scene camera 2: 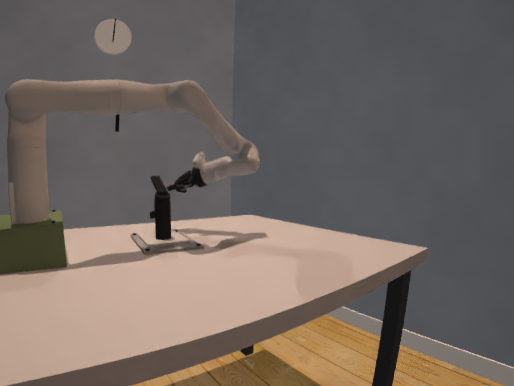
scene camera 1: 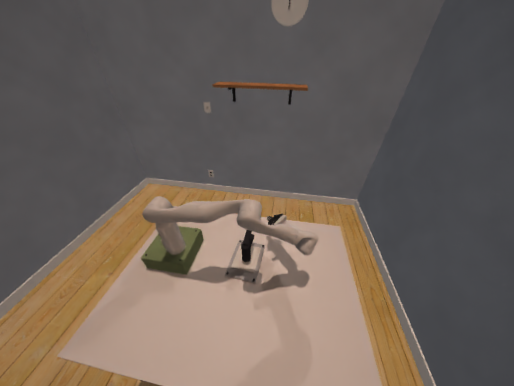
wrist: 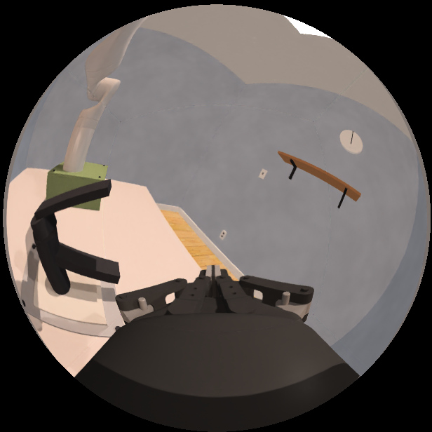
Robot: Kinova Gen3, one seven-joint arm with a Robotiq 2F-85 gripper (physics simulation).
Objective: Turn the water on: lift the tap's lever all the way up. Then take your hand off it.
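Pixels of known places: gripper, fingertip midpoint: [scene camera 2: 167,188] [scene camera 1: 267,217]; arm's base, link origin: [scene camera 2: 31,220] [scene camera 1: 177,247].
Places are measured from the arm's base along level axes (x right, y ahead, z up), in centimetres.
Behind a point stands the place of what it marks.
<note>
The black tap [scene camera 1: 246,254] {x -0.5, y 38.0, z -1.3 cm} [scene camera 2: 163,216] {x -0.5, y 36.8, z -1.7 cm} [wrist: 49,245] stands upright on its base plate. Its lever [scene camera 1: 249,236] {x -5.9, y 39.1, z 7.1 cm} [scene camera 2: 158,184] {x -6.7, y 37.9, z 7.4 cm} [wrist: 75,196] slants upward from the top of the body, above the spout [wrist: 90,262] in the wrist view. My gripper [scene camera 1: 269,220] {x -22.9, y 48.2, z 5.1 cm} [scene camera 2: 171,188] {x -22.9, y 48.2, z 5.1 cm} [wrist: 213,273] is shut and empty, with its fingertips together. It is beside the top of the tap, and the wrist view shows a gap between the fingers and the lever. In scene camera 2 the fingertips appear close to the lever's lower end.
The tap's pale base plate has a grey frame [scene camera 2: 172,247] {x 7.3, y 35.8, z -9.2 cm} [wrist: 75,327] with dark corner fixings and rests on the table [scene camera 1: 200,320] {x 29.2, y 21.3, z -10.1 cm} [scene camera 2: 225,290] {x 38.9, y 31.2, z -10.0 cm}. The arm's green base block [scene camera 1: 167,267] {x 8.9, y -2.8, z -5.5 cm} [scene camera 2: 32,250] {x 9.1, y -0.2, z -5.4 cm} [wrist: 90,171] stands on the table too. The arm arches over from it.
</note>
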